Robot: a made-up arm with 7 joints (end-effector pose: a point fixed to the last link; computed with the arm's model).
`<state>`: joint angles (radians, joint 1 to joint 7).
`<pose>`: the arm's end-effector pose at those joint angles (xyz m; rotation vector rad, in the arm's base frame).
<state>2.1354 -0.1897 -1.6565 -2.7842 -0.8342 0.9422 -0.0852</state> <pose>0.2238 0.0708 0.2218 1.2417 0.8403 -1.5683</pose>
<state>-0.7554 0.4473 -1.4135 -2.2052 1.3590 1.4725 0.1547</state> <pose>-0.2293 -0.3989 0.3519 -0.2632 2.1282 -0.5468</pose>
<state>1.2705 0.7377 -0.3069 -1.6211 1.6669 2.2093 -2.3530</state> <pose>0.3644 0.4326 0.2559 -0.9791 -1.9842 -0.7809</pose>
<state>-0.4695 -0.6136 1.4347 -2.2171 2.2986 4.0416 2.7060</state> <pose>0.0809 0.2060 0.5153 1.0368 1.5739 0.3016</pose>
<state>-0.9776 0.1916 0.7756 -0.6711 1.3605 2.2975 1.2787</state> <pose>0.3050 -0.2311 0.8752 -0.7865 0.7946 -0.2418</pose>
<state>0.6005 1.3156 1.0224 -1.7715 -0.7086 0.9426 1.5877</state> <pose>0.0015 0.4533 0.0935 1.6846 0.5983 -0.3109</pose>
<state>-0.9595 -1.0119 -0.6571 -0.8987 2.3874 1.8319 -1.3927</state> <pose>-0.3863 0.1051 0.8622 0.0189 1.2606 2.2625</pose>
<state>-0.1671 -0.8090 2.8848 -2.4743 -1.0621 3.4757 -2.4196</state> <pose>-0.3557 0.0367 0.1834 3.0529 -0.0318 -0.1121</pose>
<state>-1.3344 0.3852 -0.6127 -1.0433 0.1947 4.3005 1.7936</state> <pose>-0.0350 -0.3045 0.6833 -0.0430 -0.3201 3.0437</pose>
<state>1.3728 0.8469 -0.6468 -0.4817 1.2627 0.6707 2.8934</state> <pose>0.1810 0.5881 0.5345 1.8336 -1.4616 -0.4475</pose>
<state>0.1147 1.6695 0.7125 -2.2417 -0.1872 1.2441 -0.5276</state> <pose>-0.0312 0.2655 0.0008 -0.2735 -1.2459 2.3145</pose>
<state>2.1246 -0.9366 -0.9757 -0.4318 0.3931 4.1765 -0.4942</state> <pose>0.2418 -0.2862 0.6037 0.1623 1.8671 -1.7641</pose>
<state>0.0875 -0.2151 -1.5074 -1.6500 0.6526 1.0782 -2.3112</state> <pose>0.0572 -0.4789 0.5786 -2.1740 -1.3494 -1.3552</pose>
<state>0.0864 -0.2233 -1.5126 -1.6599 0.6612 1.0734 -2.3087</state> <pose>0.0538 -0.4790 0.5745 -2.1598 -1.3354 -1.3794</pose>
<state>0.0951 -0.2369 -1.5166 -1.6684 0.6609 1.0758 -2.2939</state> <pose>0.0532 -0.4792 0.5711 -2.1500 -1.3170 -1.3905</pose>
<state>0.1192 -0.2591 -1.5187 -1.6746 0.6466 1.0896 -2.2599</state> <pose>0.0573 -0.4796 0.5688 -2.1474 -1.2921 -1.3809</pose>
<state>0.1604 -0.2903 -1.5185 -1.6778 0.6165 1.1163 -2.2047</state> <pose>0.0668 -0.4804 0.5678 -2.1539 -1.2609 -1.3479</pose>
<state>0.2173 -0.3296 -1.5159 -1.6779 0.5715 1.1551 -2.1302</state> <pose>0.0814 -0.4812 0.5682 -2.1701 -1.2255 -1.2946</pose>
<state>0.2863 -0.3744 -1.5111 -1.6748 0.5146 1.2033 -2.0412</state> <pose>0.1004 -0.4816 0.5700 -2.1958 -1.1888 -1.2276</pose>
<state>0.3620 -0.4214 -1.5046 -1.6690 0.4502 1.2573 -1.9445</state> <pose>0.1223 -0.4813 0.5731 -2.2296 -1.1533 -1.1559</pose>
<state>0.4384 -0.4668 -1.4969 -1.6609 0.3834 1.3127 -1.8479</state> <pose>0.1452 -0.4798 0.5774 -2.2691 -1.1216 -1.0881</pose>
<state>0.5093 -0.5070 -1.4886 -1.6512 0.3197 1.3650 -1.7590</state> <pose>0.1670 -0.4772 0.5826 -2.3106 -1.0955 -1.0308</pose>
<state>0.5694 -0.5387 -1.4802 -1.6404 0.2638 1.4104 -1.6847</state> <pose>0.1860 -0.4739 0.5887 -2.3511 -1.0769 -0.9870</pose>
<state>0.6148 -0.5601 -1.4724 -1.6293 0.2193 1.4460 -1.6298</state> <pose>0.2006 -0.4704 0.5951 -2.3875 -1.0667 -0.9568</pose>
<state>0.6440 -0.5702 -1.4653 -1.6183 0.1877 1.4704 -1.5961</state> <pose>0.2105 -0.4672 0.6017 -2.4183 -1.0658 -0.9368</pose>
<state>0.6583 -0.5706 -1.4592 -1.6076 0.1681 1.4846 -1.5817</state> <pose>0.2158 -0.4647 0.6082 -2.4437 -1.0729 -0.9242</pose>
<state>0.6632 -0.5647 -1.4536 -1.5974 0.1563 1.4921 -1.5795</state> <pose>0.2186 -0.4626 0.6146 -2.4650 -1.0856 -0.9148</pose>
